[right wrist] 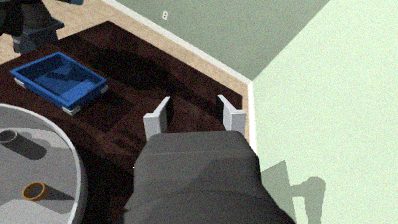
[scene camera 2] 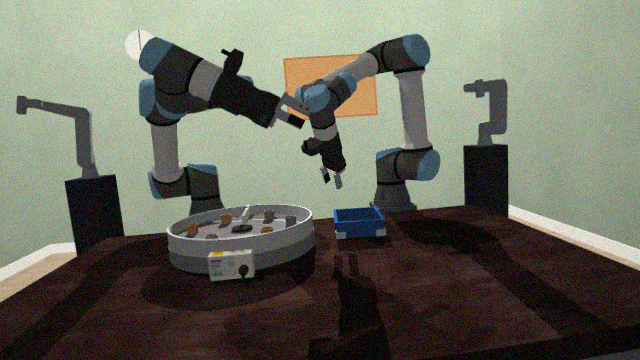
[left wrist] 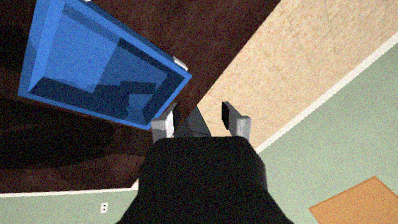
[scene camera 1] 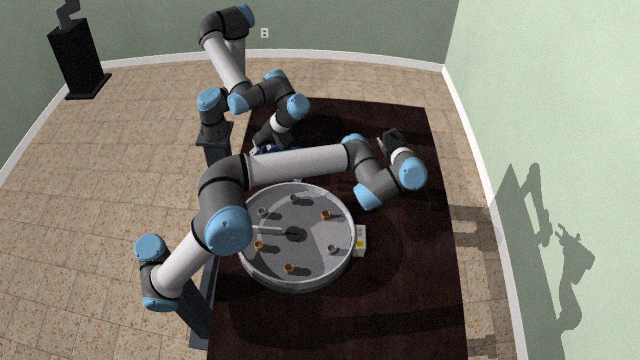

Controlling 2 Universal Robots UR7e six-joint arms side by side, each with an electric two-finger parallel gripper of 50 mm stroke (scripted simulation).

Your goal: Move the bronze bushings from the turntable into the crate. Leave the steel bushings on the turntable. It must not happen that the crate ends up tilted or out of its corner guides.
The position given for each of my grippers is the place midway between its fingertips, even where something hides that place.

I see my left gripper (scene camera 2: 333, 184), my right gripper (scene camera 2: 306, 118) and a blue crate (scene camera 2: 357, 222).
The blue crate shows as well in the right wrist view (right wrist: 66, 79) and in the left wrist view (left wrist: 71, 61). My left gripper is seen too in the left wrist view (left wrist: 200, 110). My right gripper also shows in the right wrist view (right wrist: 194, 104).
